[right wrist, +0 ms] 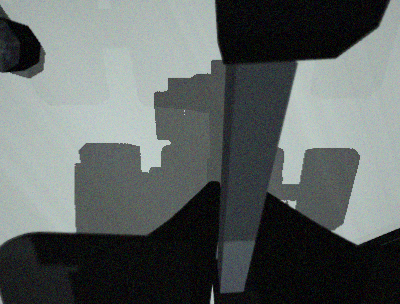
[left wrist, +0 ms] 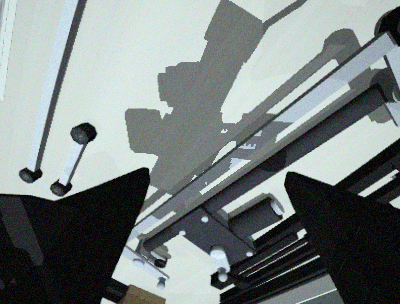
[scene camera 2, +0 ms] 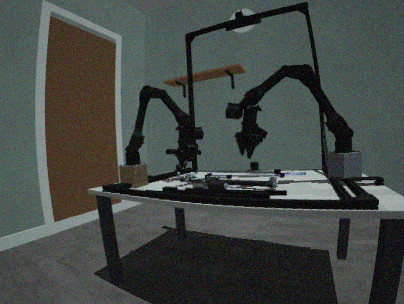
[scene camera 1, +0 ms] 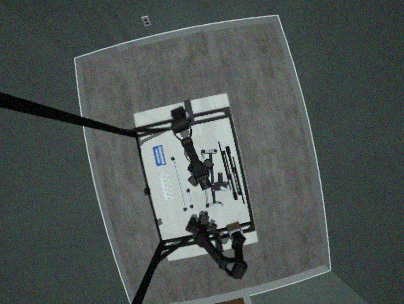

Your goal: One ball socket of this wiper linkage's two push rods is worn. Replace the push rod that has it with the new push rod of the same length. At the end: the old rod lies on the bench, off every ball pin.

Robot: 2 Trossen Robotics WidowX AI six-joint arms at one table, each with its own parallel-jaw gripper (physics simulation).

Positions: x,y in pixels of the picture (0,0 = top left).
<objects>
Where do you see a wiper linkage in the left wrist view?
227,239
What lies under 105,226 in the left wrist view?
My left gripper.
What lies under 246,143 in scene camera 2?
My left gripper.
</objects>
